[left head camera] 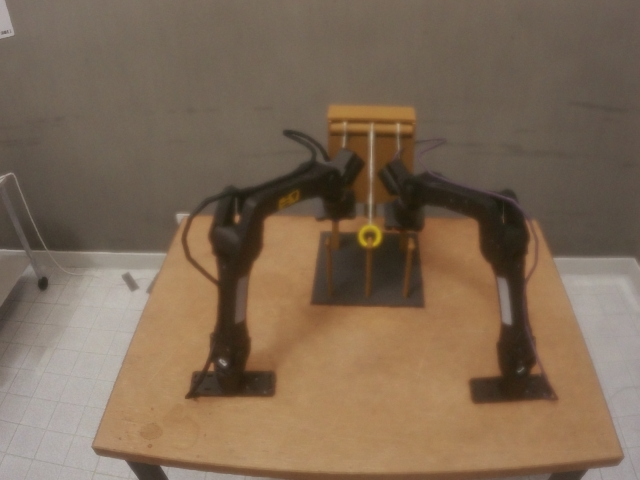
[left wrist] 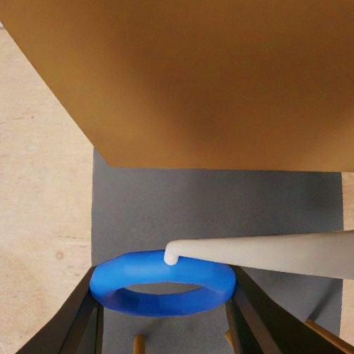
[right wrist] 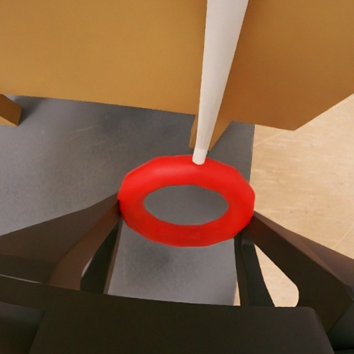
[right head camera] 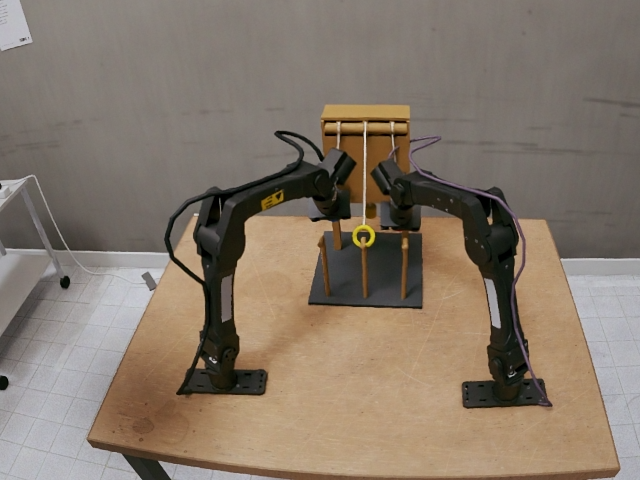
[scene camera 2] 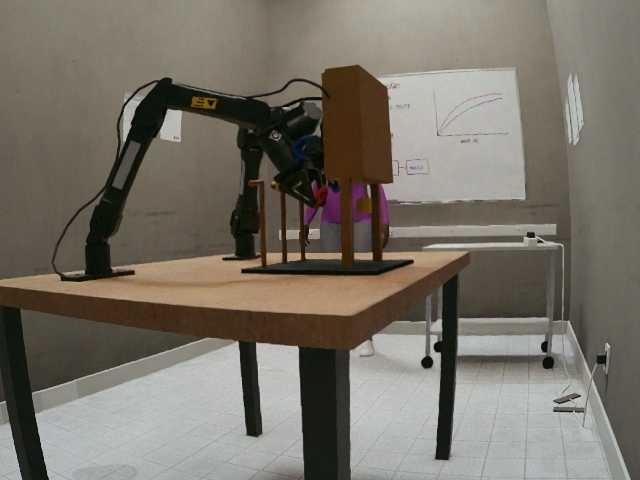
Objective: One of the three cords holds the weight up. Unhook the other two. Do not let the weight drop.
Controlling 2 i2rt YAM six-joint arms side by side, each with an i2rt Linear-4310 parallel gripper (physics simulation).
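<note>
My left gripper is shut on the blue ring, close to the wooden box; its white cord runs off to the right in the left wrist view. My right gripper is shut on the red ring, close to the box front; its white cord runs up. The yellow ring is on the middle peg, its cord straight up to the roller. The weight hangs below the box, off the base.
The wooden box stands on legs on a dark base. Outer pegs flank the middle one. Both forearms reach in from the sides over the table.
</note>
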